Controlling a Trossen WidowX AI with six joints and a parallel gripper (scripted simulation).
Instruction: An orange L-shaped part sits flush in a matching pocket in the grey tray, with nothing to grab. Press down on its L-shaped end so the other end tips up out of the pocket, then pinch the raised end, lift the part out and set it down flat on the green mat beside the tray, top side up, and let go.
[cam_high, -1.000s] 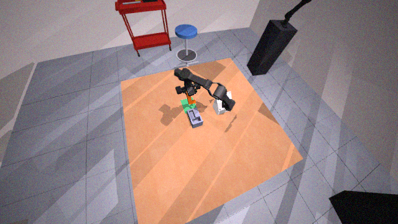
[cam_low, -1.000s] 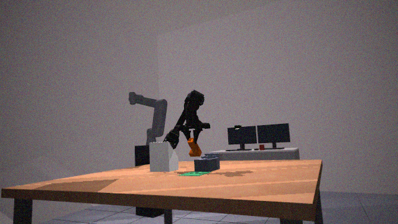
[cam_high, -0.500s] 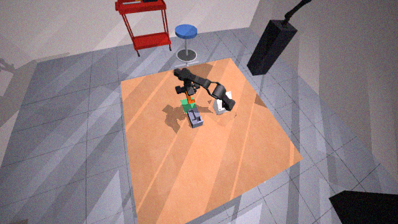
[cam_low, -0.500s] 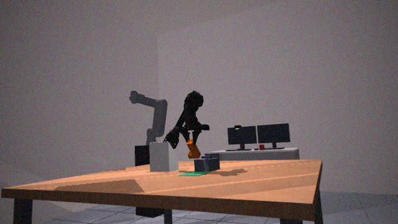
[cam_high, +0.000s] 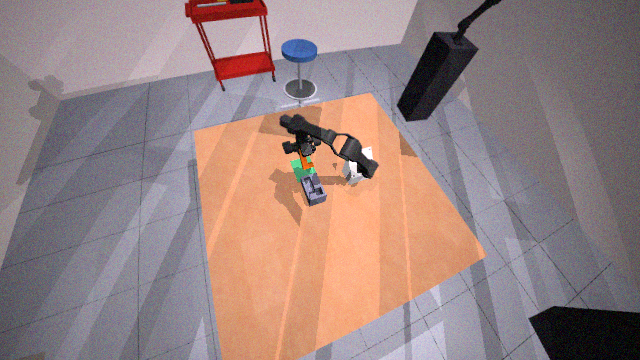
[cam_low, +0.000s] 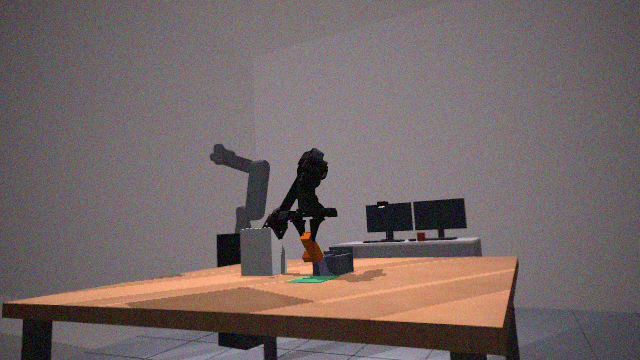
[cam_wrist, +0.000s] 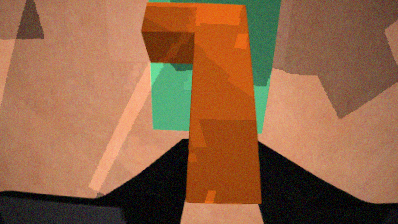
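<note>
My gripper tip is 130 mm above the green mat and 20 mm to the right of it.
</note>
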